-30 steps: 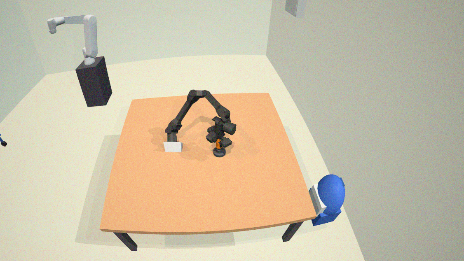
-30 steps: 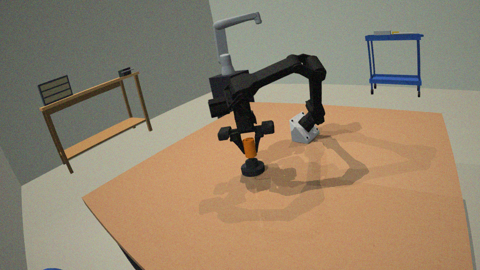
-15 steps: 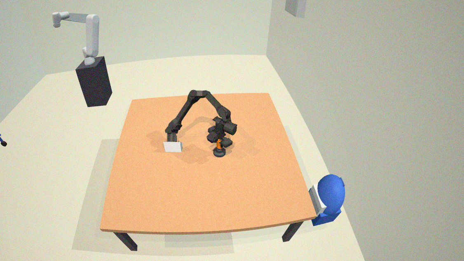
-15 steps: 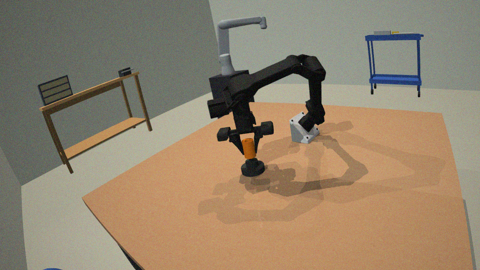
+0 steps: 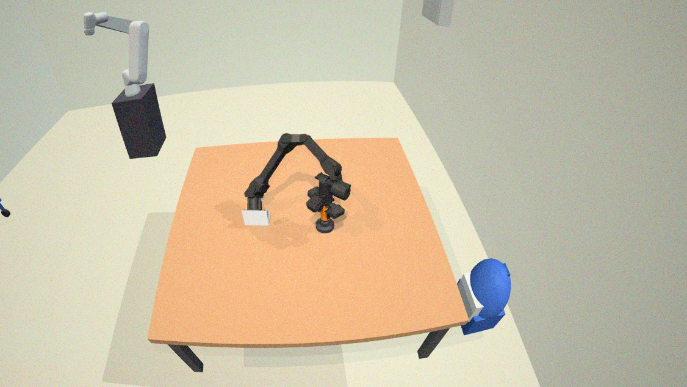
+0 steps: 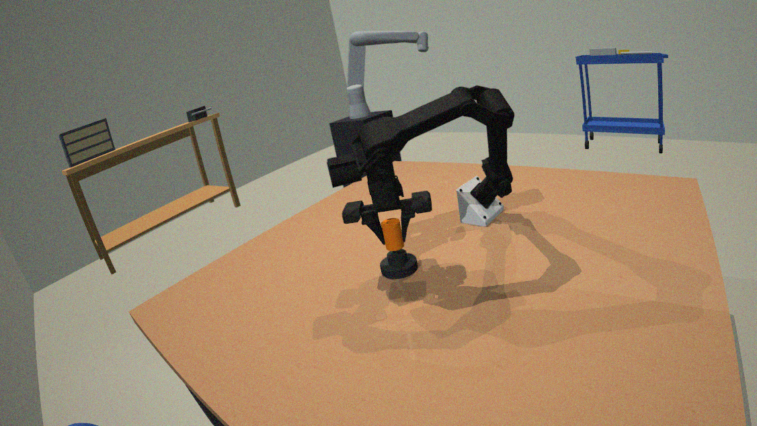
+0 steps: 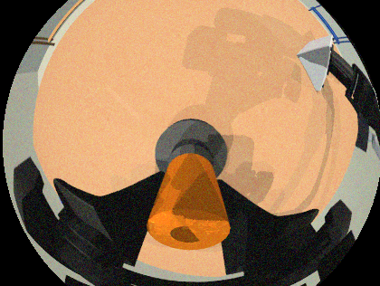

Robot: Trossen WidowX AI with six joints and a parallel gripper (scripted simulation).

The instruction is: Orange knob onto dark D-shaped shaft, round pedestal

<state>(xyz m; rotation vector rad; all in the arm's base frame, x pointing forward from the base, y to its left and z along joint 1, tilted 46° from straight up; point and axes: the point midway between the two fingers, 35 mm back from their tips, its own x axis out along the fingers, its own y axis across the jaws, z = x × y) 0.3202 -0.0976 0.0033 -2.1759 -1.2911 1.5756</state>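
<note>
Right now the orange knob is 2 cm above my gripper tip. From my gripper tip the other things lie so: dark round pedestal (4 cm below).
</note>
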